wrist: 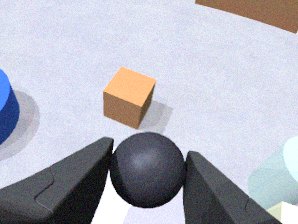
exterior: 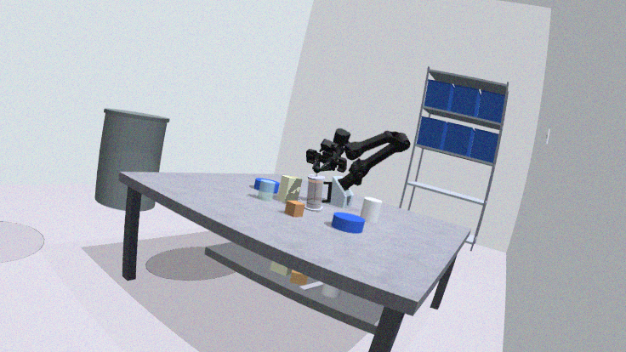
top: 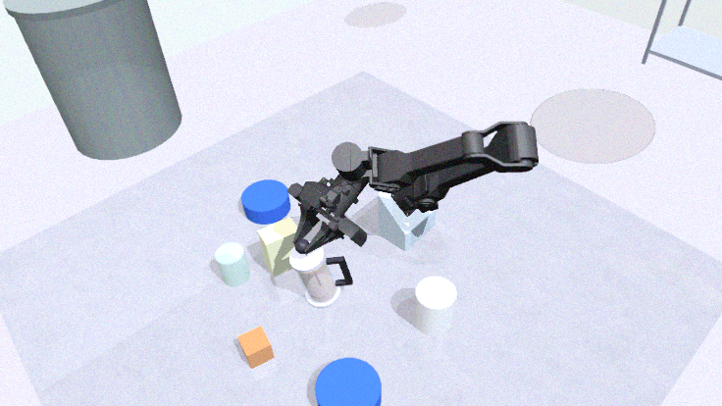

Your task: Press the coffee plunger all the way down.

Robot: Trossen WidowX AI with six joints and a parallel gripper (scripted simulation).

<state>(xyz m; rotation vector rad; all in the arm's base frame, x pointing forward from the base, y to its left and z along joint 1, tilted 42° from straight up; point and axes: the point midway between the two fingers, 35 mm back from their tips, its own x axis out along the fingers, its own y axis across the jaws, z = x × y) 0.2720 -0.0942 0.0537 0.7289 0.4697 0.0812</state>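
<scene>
My gripper tip is 8 cm above the coffee press, 3 cm past it and 2 cm to the right of it. The rest, counted from my gripper tip: mint cylinder: 18 cm to the right, 13 cm below, 5 cm ahead; orange cube: 16 cm ahead, 15 cm below, 1 cm to the left.
</scene>
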